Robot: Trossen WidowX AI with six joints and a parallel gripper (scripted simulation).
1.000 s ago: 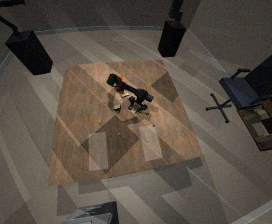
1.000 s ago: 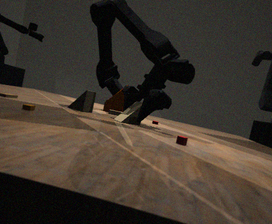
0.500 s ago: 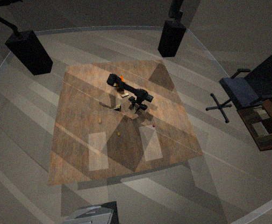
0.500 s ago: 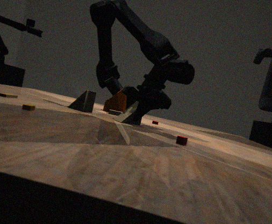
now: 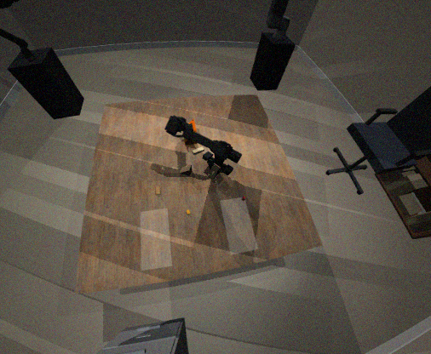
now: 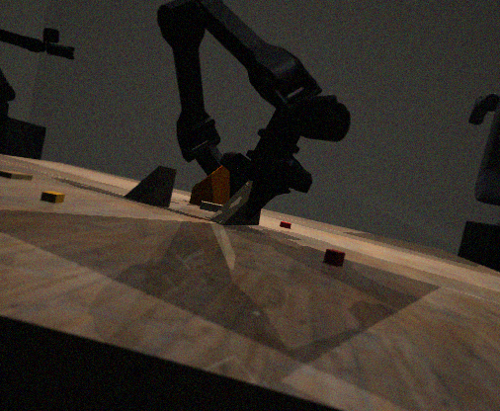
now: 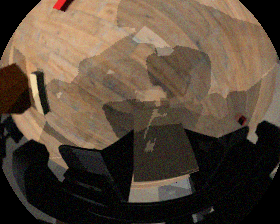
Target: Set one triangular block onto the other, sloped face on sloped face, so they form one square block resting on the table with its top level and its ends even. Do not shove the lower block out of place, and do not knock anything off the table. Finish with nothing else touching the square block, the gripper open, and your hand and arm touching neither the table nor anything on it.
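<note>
Right now my gripper tip is 21 cm short of the yellow piece, 20 cm to the left of it and 1 cm above it. From my gripper tip the other things lie so: dark flat piece: 35 cm to the right, 5 cm ahead, 1 cm below; then pale triangular block: 1 cm to the left, 1 cm behind, 1 cm above.
</note>
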